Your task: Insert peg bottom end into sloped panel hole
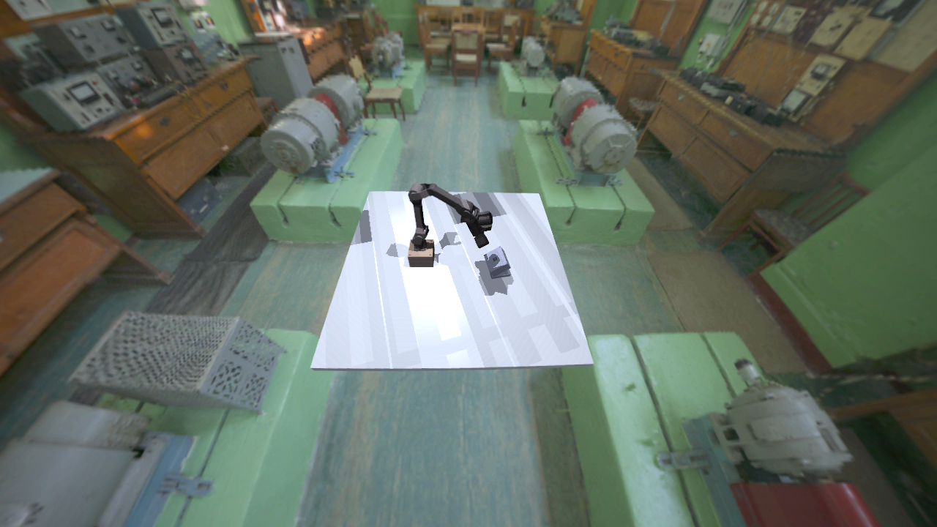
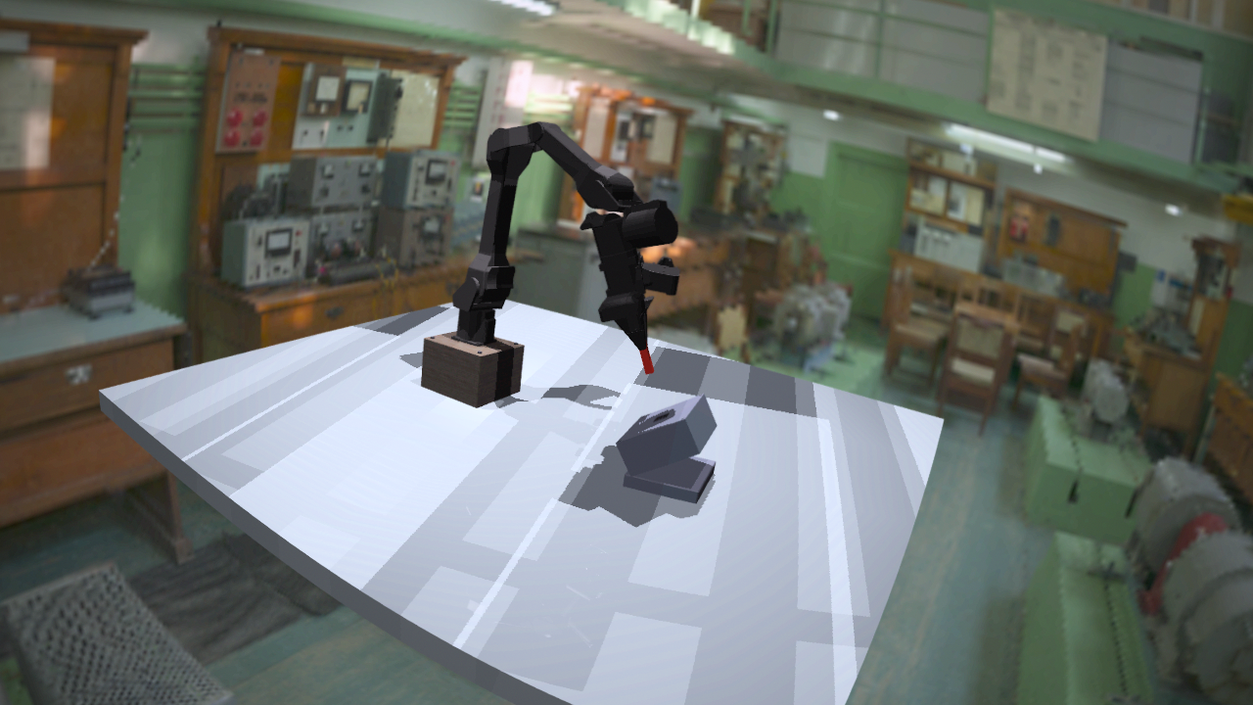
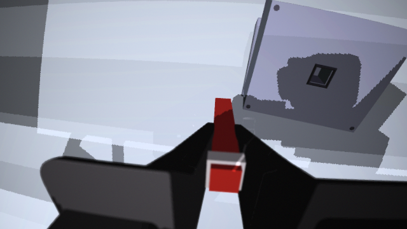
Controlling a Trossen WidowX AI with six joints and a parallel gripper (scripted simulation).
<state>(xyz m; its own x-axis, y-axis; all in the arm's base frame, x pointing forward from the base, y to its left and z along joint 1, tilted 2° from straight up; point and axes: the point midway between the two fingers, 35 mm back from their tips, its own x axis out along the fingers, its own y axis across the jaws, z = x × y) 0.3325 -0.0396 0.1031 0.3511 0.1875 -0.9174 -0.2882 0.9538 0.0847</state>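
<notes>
My gripper tip is now 10 cm above the panel block, 9 cm short of it and 7 cm to the left of it. The rest, counted from my gripper tip: red square peg 2 cm above, 1 cm behind; flat foot plate 16 cm below, 10 cm ahead, 7 cm to the right.
</notes>
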